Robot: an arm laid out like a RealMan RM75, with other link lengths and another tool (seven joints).
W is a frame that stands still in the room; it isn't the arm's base.
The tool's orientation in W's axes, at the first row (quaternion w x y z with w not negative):
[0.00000, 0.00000, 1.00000, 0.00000]
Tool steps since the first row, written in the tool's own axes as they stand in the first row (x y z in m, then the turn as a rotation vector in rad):
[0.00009, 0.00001, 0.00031, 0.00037, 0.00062, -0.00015]
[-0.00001, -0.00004, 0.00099, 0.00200, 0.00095, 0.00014]
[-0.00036, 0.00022, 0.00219, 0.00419, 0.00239, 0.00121]
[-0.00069, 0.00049, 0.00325, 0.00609, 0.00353, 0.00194]
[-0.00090, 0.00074, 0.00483, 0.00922, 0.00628, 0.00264]
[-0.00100, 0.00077, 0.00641, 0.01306, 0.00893, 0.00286]
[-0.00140, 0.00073, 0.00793, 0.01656, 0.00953, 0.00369]
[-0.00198, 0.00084, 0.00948, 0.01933, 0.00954, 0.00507]
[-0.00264, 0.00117, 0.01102, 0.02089, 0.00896, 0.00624]
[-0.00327, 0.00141, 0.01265, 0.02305, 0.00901, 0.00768]
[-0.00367, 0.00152, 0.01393, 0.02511, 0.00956, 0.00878]
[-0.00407, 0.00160, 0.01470, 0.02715, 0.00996, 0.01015]
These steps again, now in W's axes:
[-0.00009, 0.00001, -0.00031, -0.00037, 0.00062, 0.00015]
[0.00001, -0.00004, -0.00099, -0.00200, 0.00095, -0.00014]
[0.00036, 0.00022, -0.00219, -0.00419, 0.00239, -0.00121]
[0.00069, 0.00049, -0.00325, -0.00609, 0.00353, -0.00194]
[0.00090, 0.00074, -0.00483, -0.00922, 0.00628, -0.00264]
[0.00100, 0.00077, -0.00641, -0.01306, 0.00893, -0.00286]
[0.00140, 0.00073, -0.00793, -0.01656, 0.00953, -0.00369]
[0.00198, 0.00084, -0.00948, -0.01933, 0.00954, -0.00507]
[0.00264, 0.00117, -0.01102, -0.02089, 0.00896, -0.00624]
[0.00327, 0.00141, -0.01265, -0.02305, 0.00901, -0.00768]
[0.00367, 0.00152, -0.01393, -0.02511, 0.00956, -0.00878]
[0.00407, 0.00160, -0.01470, -0.02715, 0.00996, -0.01015]

